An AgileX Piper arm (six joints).
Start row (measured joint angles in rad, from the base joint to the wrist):
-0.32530, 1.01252, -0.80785, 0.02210, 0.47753, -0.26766
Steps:
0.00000, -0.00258, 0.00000, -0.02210, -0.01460, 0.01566
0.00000, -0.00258, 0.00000, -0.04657, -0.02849, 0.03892
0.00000, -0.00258, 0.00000, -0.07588, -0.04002, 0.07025
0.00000, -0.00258, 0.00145, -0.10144, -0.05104, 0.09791
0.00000, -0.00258, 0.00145, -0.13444, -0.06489, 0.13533
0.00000, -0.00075, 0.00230, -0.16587, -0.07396, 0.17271
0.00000, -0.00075, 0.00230, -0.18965, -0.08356, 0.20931
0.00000, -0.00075, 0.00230, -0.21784, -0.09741, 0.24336
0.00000, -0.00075, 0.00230, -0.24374, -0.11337, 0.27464
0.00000, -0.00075, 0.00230, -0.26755, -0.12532, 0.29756
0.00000, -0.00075, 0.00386, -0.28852, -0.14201, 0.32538
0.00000, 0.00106, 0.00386, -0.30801, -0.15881, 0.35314
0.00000, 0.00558, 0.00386, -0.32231, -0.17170, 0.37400
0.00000, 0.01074, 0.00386, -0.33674, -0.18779, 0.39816
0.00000, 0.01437, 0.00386, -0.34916, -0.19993, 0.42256
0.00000, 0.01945, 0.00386, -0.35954, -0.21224, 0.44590
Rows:
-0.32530, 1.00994, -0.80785, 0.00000, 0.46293, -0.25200
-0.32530, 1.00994, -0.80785, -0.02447, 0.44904, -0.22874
-0.32530, 1.00994, -0.80785, -0.05378, 0.43751, -0.19741
-0.32530, 1.00994, -0.80640, -0.07934, 0.42649, -0.16975
-0.32530, 1.00994, -0.80640, -0.11234, 0.41264, -0.13233
-0.32530, 1.01177, -0.80555, -0.14377, 0.40357, -0.09495
-0.32530, 1.01177, -0.80555, -0.16755, 0.39397, -0.05835
-0.32530, 1.01177, -0.80555, -0.19574, 0.38012, -0.02430
-0.32530, 1.01177, -0.80555, -0.22164, 0.36416, 0.00698
-0.32530, 1.01177, -0.80555, -0.24545, 0.35221, 0.02990
-0.32530, 1.01177, -0.80399, -0.26642, 0.33552, 0.05772
-0.32530, 1.01358, -0.80399, -0.28591, 0.31872, 0.08548
-0.32530, 1.01810, -0.80399, -0.30021, 0.30583, 0.10634
-0.32530, 1.02326, -0.80399, -0.31464, 0.28974, 0.13050
-0.32530, 1.02689, -0.80399, -0.32706, 0.27760, 0.15490
-0.32530, 1.03197, -0.80399, -0.33744, 0.26529, 0.17824

